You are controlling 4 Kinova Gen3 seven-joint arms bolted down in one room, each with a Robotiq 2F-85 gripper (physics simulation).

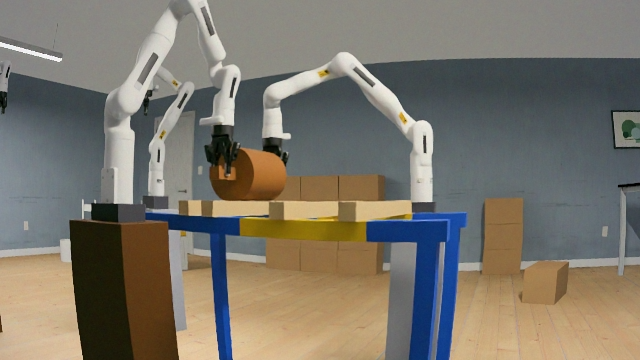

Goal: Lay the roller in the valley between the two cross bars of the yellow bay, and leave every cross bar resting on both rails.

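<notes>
The brown roller (267,175) lies on its side just above or on the cross bars left of centre; which cannot be told. The gripper (224,167) of the front-left arm points down at the block on the roller's near end, a finger in front of the block. The gripper (283,159) of the right-hand arm is at the far end, its fingertips partly hidden. Two cross bars (189,208) (235,208) lie at the left; two more (281,210) (354,212) lie over the yellow stretch (302,230) of the front rail. The far rail contacts are mostly hidden.
The blue frame (407,231) carries the bars. A third arm with a raised gripper (146,106) stands at the back left; another gripper (4,106) shows at the left edge. Cardboard boxes (320,188) (502,235) stand behind, and one box (542,283) is on the floor.
</notes>
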